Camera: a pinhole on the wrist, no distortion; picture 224 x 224 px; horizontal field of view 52.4 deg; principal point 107.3 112.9 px. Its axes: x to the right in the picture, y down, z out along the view. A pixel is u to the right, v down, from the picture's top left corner.
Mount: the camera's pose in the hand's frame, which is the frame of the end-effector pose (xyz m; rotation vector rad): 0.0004 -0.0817 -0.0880 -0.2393 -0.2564 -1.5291
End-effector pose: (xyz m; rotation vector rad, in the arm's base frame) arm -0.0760 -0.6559 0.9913 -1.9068 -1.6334 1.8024
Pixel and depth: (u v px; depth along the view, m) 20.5 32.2 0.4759
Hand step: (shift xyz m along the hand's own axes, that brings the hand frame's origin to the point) -0.1800 0.2341 0.3065
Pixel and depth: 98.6 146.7 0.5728
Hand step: 0.0762 0.1200 0.4500
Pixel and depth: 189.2 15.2 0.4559
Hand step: -0.1979 -0.1011 0.3950
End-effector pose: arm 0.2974 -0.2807 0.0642 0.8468 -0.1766 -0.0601
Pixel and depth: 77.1 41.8 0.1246
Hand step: -0.0408 -0.0283 0.0250
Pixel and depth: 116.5 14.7 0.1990
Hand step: -0.0882 -0.0298 0.1030
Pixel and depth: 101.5 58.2 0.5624
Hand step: -0.1435 0.1032 0.4410
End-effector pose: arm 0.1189 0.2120 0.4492 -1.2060 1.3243 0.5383
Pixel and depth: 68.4 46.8 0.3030
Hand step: -0.0934 0.0594 0.1832
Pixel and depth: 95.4 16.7 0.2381
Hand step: -0.1041 0.0014 0.1337
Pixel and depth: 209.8 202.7 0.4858
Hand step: 0.1902 -0.1327 0.4430
